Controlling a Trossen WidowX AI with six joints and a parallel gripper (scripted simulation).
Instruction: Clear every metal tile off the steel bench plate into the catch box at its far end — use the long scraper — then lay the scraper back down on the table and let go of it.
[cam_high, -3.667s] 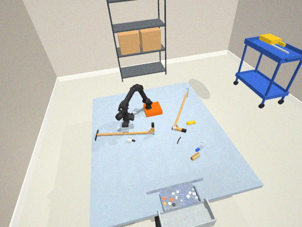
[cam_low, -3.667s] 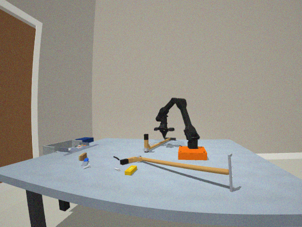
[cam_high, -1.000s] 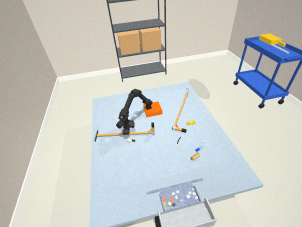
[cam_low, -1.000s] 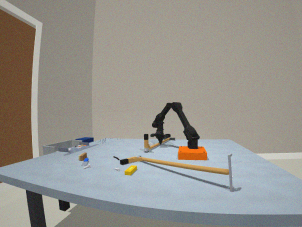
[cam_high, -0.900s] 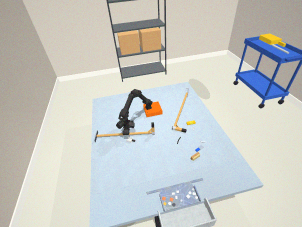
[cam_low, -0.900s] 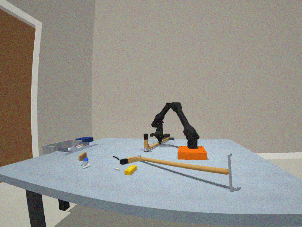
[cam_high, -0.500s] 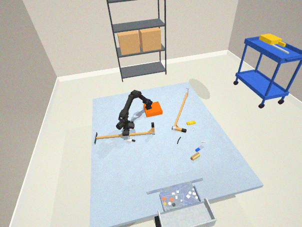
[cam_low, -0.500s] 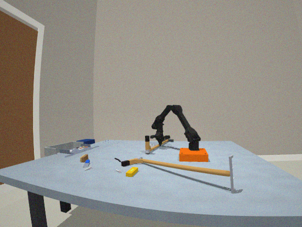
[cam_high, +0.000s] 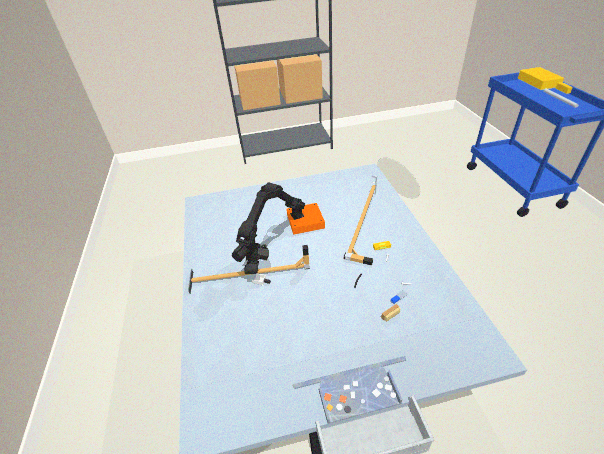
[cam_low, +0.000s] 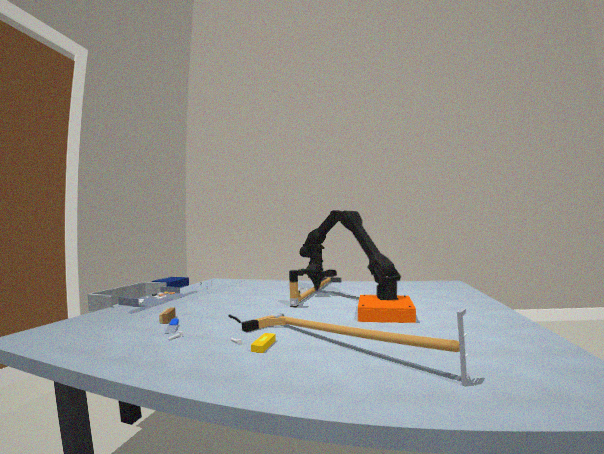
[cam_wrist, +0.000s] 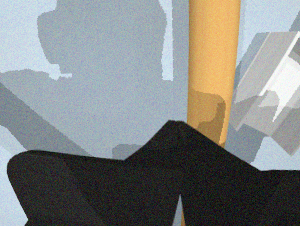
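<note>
Right now my gripper tip is 1 cm short of the scraper, 3 cm to the left of it and 5 cm below it. Also, from my gripper tip: white-and-black piece: 8 cm ahead, 1 cm to the left, 1 cm below; yellow block: 15 cm ahead, 65 cm to the left; black curved strip: 29 cm ahead, 42 cm to the left, 1 cm below.
</note>
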